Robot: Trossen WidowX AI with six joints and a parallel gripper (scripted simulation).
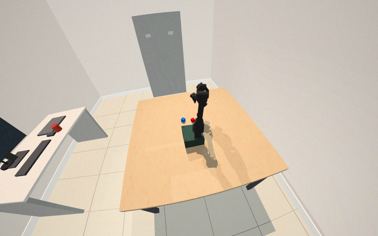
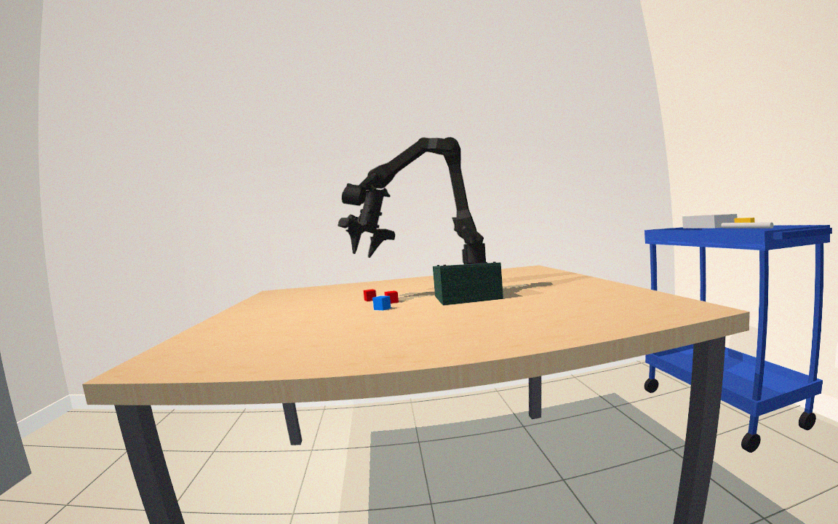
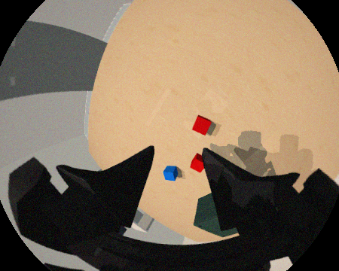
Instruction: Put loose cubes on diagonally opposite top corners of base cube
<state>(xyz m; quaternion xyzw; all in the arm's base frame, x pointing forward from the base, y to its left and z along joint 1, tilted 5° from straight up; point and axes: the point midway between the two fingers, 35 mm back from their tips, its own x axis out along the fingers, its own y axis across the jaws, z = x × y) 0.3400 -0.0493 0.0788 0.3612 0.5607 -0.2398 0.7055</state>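
Right now my gripper tip is 7 cm past the blue cube, 16 cm to the right of it and 13 cm above it.
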